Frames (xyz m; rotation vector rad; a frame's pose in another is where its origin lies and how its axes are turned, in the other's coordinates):
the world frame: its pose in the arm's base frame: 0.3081 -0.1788 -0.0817 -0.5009 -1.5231 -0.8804
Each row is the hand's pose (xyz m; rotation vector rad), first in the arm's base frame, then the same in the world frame.
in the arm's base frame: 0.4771 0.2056 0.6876 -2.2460 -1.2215 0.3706
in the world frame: 0.6505 0.5468 0.2143 -0.4314 -1.0312 1.4902
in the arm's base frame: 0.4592 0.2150 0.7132 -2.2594 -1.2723 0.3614
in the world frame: 0.6766 0.5453 0.2339 -0.4304 -1.0732 1.4576
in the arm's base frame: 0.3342 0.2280 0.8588 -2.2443 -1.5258 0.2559
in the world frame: 0.8357 0.4940 0.3289 -0.4065 -1.2041 1.2551
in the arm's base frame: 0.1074 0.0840 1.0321 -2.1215 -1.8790 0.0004
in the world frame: 1.0663 0.2763 0.3695 -0.3766 -1.3008 0.9057
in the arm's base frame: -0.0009 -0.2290 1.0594 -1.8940 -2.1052 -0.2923
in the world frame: 1.1663 0.0089 0.1994 -0.3442 -1.2621 0.5881
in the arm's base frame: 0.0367 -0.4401 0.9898 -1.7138 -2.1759 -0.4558
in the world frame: 1.1305 -0.1092 0.0108 -0.3120 -1.1837 0.4233
